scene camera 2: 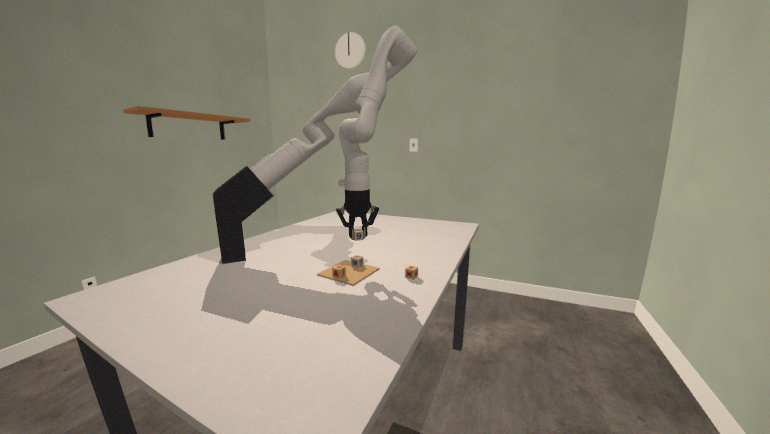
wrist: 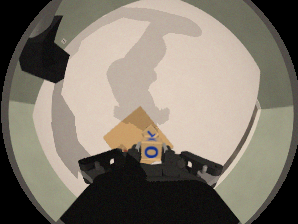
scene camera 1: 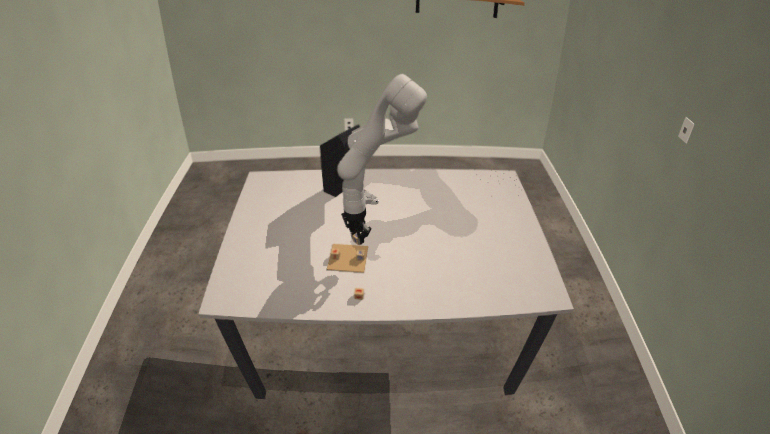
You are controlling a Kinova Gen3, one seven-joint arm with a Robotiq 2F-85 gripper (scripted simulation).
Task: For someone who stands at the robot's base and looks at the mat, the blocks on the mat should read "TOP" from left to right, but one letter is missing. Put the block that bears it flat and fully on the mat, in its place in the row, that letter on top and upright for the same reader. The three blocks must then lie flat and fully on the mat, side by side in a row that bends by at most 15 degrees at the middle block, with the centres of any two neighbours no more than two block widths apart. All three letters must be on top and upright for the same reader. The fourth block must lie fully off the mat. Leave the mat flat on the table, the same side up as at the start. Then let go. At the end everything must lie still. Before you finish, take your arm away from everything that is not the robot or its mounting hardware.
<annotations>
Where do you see a tan mat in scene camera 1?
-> At 347,261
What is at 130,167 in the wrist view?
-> The gripper.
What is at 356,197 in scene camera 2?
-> The gripper.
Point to a tan mat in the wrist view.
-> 128,132
</annotations>
